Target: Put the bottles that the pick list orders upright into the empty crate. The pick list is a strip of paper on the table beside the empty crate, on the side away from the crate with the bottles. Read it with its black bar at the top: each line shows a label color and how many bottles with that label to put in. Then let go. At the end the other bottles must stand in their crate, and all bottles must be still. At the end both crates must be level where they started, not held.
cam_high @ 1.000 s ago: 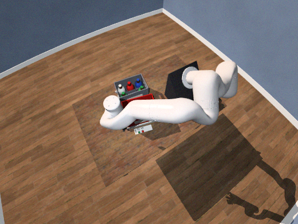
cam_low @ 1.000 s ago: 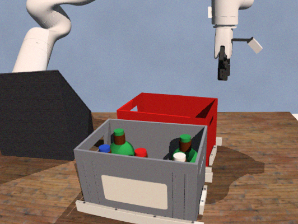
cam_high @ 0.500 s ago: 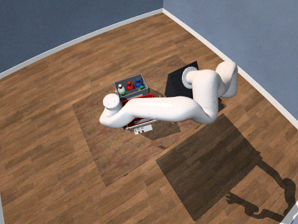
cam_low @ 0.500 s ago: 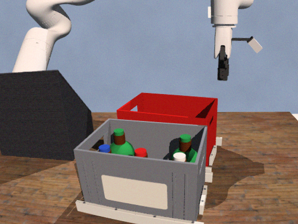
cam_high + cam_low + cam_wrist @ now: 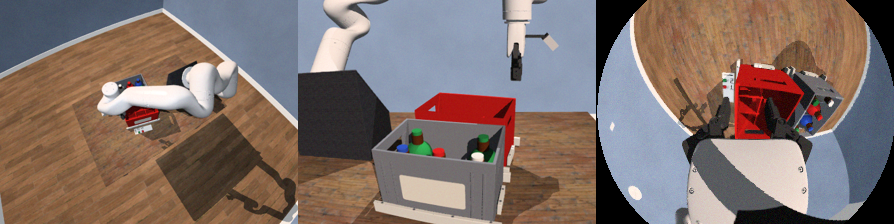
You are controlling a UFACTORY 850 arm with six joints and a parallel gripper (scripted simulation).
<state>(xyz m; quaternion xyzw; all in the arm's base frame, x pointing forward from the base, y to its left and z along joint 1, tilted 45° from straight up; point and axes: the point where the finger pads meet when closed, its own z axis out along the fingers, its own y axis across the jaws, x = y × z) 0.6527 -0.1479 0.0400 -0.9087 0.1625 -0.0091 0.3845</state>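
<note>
My hand is 32 cm past the blue-capped bottle, 25 cm to the left of it and 18 cm above it. Also, from my hand: red crate 15 cm behind, 1 cm to the right, 18 cm below; then pick list 9 cm behind, 12 cm to the left, 27 cm below; then green-capped bottle 13 cm behind, 21 cm to the right, 18 cm below.
</note>
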